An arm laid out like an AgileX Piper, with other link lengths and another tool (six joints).
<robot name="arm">
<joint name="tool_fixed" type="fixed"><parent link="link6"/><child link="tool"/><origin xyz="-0.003 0.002 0.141" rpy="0 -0.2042 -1.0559"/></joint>
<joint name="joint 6" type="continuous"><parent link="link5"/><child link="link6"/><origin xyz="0 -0.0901 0" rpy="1.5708 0 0"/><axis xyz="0 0 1"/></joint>
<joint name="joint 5" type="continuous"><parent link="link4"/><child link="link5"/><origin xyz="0 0 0" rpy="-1.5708 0 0"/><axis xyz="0 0 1"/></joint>
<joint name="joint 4" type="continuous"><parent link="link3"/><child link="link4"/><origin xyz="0.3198 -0.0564 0" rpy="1.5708 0 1.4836"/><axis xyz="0 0 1"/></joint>
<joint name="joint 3" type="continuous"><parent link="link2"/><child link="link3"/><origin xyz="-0.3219 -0.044 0"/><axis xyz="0 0 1"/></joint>
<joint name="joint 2" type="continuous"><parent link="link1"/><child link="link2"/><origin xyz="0 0 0" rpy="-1.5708 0 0"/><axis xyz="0 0 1"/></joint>
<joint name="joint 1" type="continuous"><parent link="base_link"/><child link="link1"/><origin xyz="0 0 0.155"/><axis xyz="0 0 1"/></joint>
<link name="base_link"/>
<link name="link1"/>
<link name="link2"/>
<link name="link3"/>
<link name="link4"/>
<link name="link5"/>
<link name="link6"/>
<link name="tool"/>
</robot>
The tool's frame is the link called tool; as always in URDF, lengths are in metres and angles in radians. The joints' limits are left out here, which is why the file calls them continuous.
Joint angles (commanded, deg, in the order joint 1, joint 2, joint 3, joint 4, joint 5, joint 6), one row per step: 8.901, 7.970, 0.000, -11.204, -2.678, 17.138; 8.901, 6.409, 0.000, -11.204, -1.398, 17.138; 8.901, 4.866, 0.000, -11.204, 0.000, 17.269; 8.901, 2.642, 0.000, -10.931, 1.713, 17.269; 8.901, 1.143, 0.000, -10.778, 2.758, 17.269; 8.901, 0.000, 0.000, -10.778, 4.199, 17.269; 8.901, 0.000, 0.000, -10.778, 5.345, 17.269; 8.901, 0.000, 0.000, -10.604, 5.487, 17.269; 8.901, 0.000, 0.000, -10.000, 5.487, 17.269; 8.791, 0.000, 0.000, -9.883, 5.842, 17.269; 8.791, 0.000, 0.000, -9.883, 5.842, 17.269; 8.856, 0.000, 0.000, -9.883, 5.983, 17.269; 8.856, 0.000, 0.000, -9.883, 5.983, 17.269; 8.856, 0.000, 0.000, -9.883, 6.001, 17.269; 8.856, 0.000, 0.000, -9.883, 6.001, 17.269; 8.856, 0.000, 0.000, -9.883, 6.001, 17.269
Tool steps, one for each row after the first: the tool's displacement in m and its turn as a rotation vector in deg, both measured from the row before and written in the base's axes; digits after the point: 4 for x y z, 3 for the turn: -0.0025, -0.0014, 0.0015, 0.038, -0.303, -0.249; -0.0025, -0.0015, 0.0009, 0.153, -0.149, -0.272; -0.0037, -0.0019, 0.0024, 0.361, -0.493, -0.323; -0.0025, -0.0012, 0.0019, 0.235, -0.442, -0.188; -0.0018, -0.0014, -0.0011, -0.022, 0.273, -0.269; 0.0002, -0.0008, -0.0045, -0.156, 1.115, -0.213; 0.0000, 0.0000, -0.0006, 0.152, 0.165, -0.011; 0.0000, 0.0002, 0.0000, 0.594, 0.093, 0.053; 0.0001, -0.0006, -0.0014, 0.067, 0.364, -0.161; 0.0000, 0.0000, 0.0000, 0.000, 0.000, 0.000; 0.0000, 0.0002, -0.0006, -0.019, 0.138, 0.041; 0.0000, 0.0000, 0.0000, 0.000, 0.000, 0.000; 0.0000, 0.0000, -0.0001, -0.002, 0.018, -0.003; 0.0000, 0.0000, 0.0000, 0.000, 0.000, 0.000; 0.0000, 0.0000, 0.0000, 0.000, 0.000, 0.000
